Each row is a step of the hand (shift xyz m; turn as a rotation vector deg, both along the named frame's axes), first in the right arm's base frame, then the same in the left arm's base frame.
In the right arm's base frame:
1: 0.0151 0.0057 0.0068 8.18 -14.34 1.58
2: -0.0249 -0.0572 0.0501 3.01 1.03 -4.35
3: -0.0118 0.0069 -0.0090 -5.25 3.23 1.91
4: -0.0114 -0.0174 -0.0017 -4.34 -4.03 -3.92
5: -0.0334 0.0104 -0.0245 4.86 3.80 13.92
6: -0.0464 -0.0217 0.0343 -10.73 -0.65 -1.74
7: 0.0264 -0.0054 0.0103 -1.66 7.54 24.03
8: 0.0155 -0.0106 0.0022 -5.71 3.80 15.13
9: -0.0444 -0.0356 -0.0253 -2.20 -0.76 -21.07
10: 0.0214 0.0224 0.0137 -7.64 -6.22 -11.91
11: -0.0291 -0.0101 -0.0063 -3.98 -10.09 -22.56
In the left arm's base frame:
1: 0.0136 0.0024 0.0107 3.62 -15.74 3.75
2: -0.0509 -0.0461 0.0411 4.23 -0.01 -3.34
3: -0.0068 0.0089 -0.0119 -4.60 4.51 0.39
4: -0.0145 -0.0142 -0.0048 -3.99 -3.13 -4.98
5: -0.0219 0.0164 -0.0328 1.72 3.45 14.73
6: -0.0578 -0.0076 0.0200 -9.68 1.82 -4.65
7: 0.0204 -0.0109 0.0172 -6.14 9.31 22.65
8: 0.0112 -0.0138 0.0064 -8.44 6.06 12.96
9: -0.0434 -0.0255 -0.0367 3.43 -1.62 -20.86
10: 0.0218 0.0175 0.0191 -5.45 -4.99 -13.58
11: -0.0279 -0.0032 -0.0141 -0.14 -10.33 -22.80

